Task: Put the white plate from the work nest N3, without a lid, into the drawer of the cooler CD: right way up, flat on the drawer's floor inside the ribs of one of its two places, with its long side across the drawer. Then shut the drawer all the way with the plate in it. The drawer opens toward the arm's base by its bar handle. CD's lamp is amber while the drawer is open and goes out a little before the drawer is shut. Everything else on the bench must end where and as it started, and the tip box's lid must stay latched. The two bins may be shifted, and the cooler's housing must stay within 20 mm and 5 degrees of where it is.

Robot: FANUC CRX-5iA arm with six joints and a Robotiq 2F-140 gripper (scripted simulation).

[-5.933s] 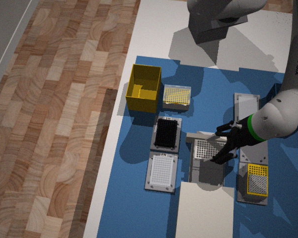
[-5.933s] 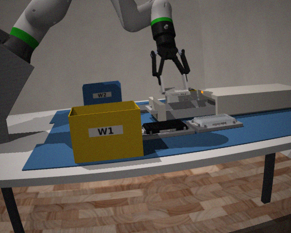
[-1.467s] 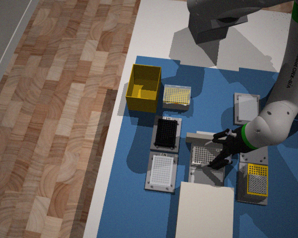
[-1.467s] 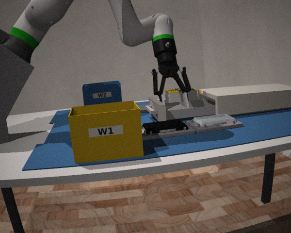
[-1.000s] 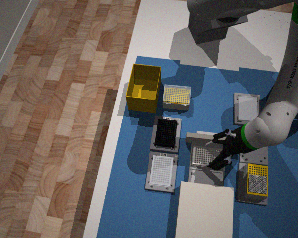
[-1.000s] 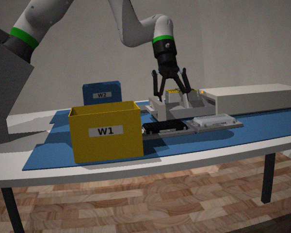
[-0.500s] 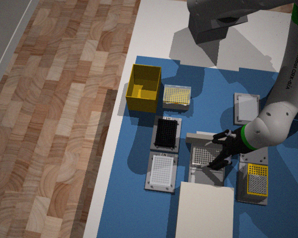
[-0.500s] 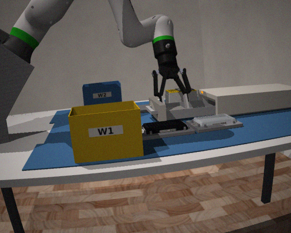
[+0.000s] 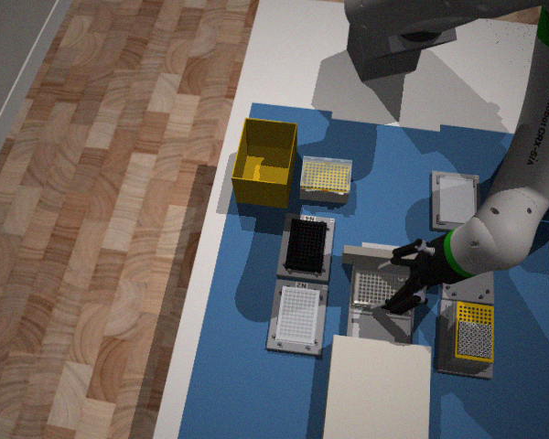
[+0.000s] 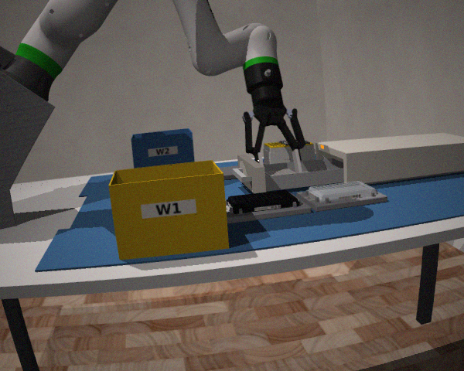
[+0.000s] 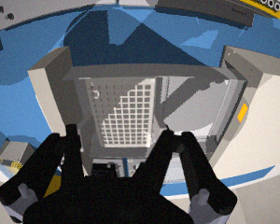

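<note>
The cooler drawer is 30 mm ahead of my hand and 20 mm below it. From my hand the other things lie so: black plate (90 mm behind, 190 mm to the right, 20 mm below); lid (260 mm behind, 170 mm to the left, 30 mm below); yellow rack (70 mm ahead, 190 mm to the left, 10 mm above).
</note>
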